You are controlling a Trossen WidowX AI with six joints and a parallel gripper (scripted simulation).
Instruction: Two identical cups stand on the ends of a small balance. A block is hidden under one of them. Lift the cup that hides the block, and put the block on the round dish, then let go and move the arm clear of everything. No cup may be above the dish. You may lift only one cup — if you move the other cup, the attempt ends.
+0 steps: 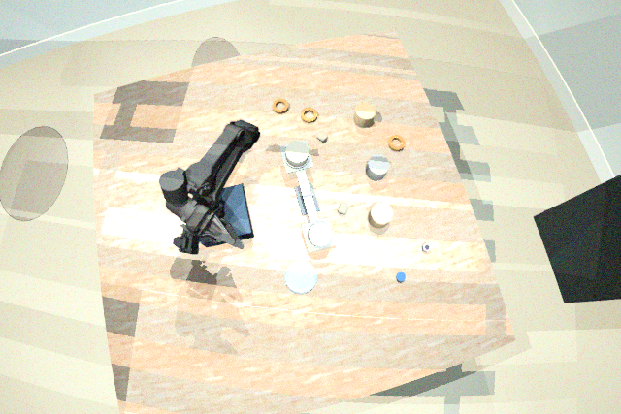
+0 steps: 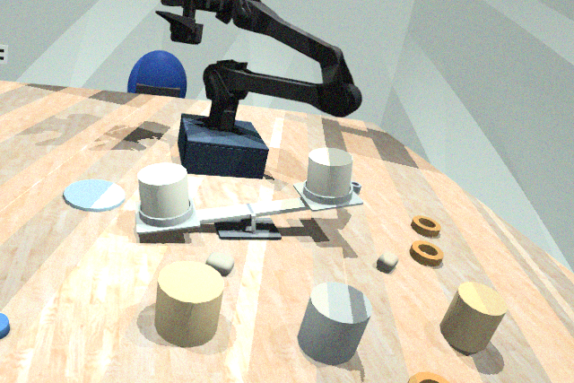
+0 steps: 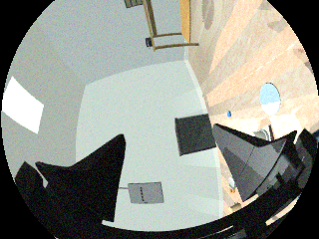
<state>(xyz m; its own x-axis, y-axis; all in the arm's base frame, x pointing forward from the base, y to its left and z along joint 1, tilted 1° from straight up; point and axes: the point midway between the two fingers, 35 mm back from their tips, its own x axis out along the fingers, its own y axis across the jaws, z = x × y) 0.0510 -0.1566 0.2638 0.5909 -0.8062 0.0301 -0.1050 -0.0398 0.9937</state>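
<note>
Now: gripper tip 21 cm short of the small pale block, 1 cm to the right of it and 30 cm above it. From my gripper tip the other things lie so: grey cylinder (46 cm ahead, 17 cm to the left, 30 cm below); then blue disc (41 cm ahead, 20 cm to the right, 33 cm below); then light blue round dish (11 cm ahead, 9 cm to the right, 33 cm below).
</note>
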